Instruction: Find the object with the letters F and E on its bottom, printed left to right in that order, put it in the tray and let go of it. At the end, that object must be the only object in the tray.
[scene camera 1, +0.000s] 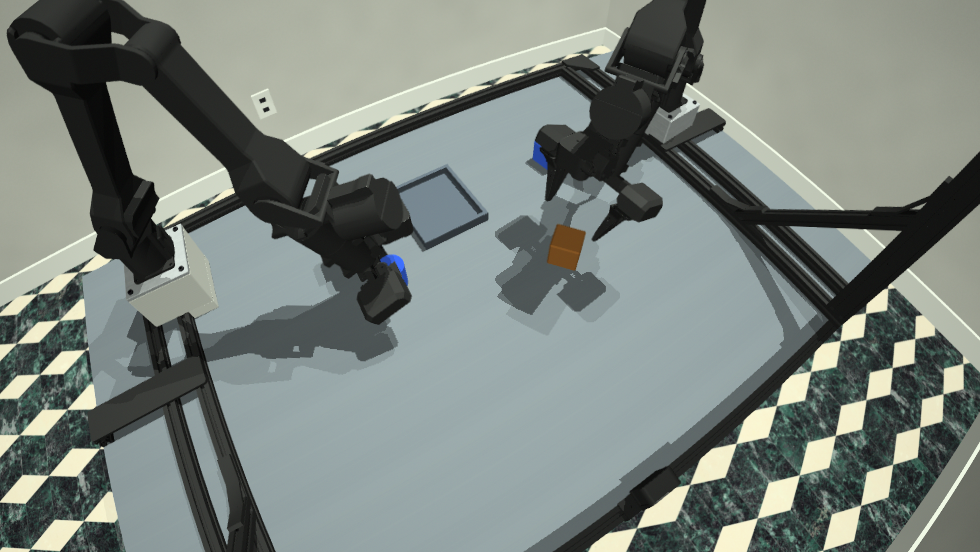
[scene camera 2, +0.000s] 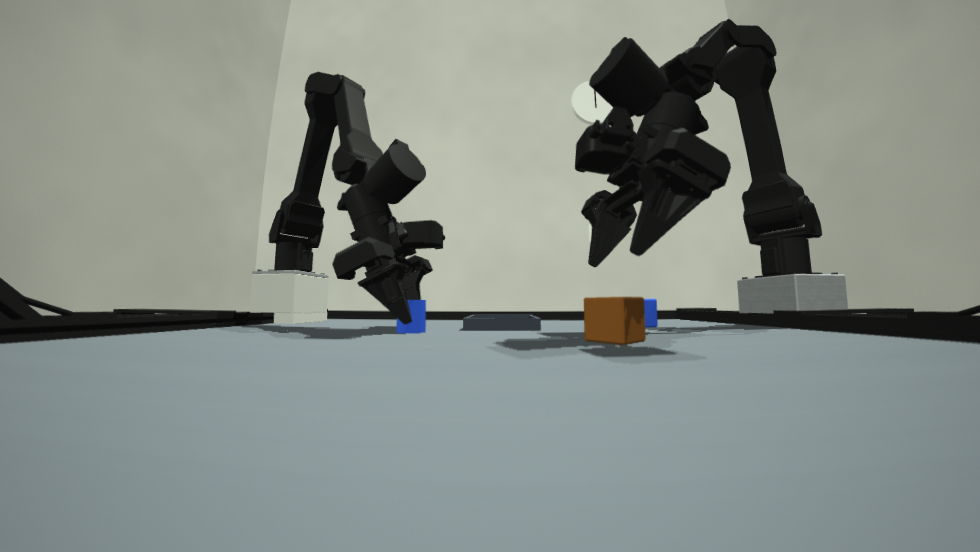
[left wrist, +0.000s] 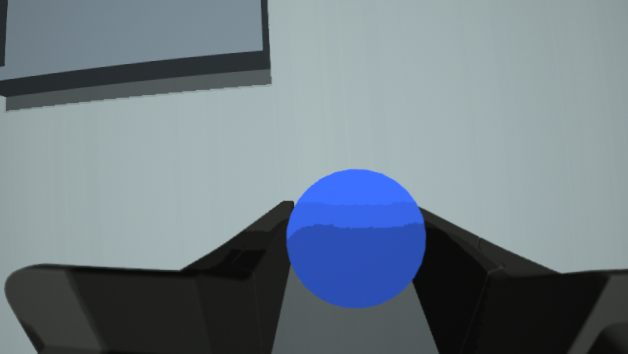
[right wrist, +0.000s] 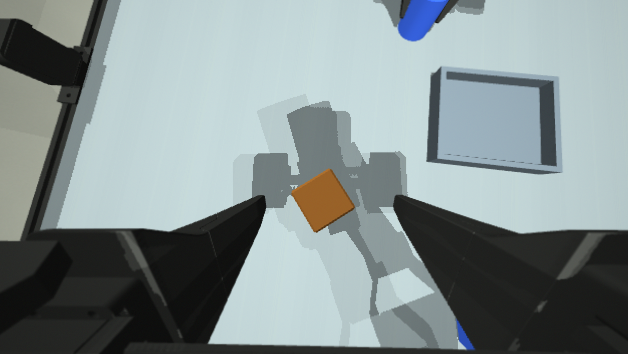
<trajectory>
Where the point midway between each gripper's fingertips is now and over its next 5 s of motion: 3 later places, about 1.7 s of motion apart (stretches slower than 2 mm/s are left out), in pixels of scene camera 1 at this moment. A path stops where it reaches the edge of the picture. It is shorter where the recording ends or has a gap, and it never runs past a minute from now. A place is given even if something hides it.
My left gripper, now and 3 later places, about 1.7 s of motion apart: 396, 276; 374, 196; 386, 184; 390, 171
My right gripper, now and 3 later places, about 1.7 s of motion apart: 570, 219; 570, 187; 577, 135; 492, 110
</trajectory>
